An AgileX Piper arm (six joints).
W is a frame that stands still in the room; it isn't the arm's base.
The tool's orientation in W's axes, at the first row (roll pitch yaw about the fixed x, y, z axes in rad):
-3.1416, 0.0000, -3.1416
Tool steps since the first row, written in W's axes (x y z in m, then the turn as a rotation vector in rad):
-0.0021, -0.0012, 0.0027, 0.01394, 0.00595, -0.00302
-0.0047, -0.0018, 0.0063, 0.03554, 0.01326, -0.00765
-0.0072, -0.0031, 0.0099, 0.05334, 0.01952, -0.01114
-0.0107, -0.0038, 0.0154, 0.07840, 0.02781, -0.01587
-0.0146, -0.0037, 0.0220, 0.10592, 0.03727, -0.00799
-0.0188, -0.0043, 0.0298, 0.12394, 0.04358, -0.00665
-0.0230, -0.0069, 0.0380, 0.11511, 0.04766, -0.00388
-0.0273, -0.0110, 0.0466, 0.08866, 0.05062, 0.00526
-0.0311, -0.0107, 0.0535, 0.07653, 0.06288, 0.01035
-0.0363, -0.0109, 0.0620, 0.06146, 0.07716, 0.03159
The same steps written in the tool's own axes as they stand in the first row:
0.0021, -0.0012, -0.0027, -0.01394, 0.00595, 0.00302
0.0047, -0.0018, -0.0063, -0.03554, 0.01326, 0.00765
0.0072, -0.0031, -0.0099, -0.05334, 0.01952, 0.01114
0.0107, -0.0038, -0.0154, -0.07840, 0.02781, 0.01587
0.0146, -0.0037, -0.0220, -0.10592, 0.03727, 0.00799
0.0188, -0.0043, -0.0298, -0.12394, 0.04358, 0.00665
0.0230, -0.0069, -0.0380, -0.11511, 0.04766, 0.00388
0.0273, -0.0110, -0.0466, -0.08866, 0.05062, -0.00526
0.0311, -0.0107, -0.0535, -0.07653, 0.06288, -0.01035
0.0363, -0.0109, -0.0620, -0.06146, 0.07716, -0.03159

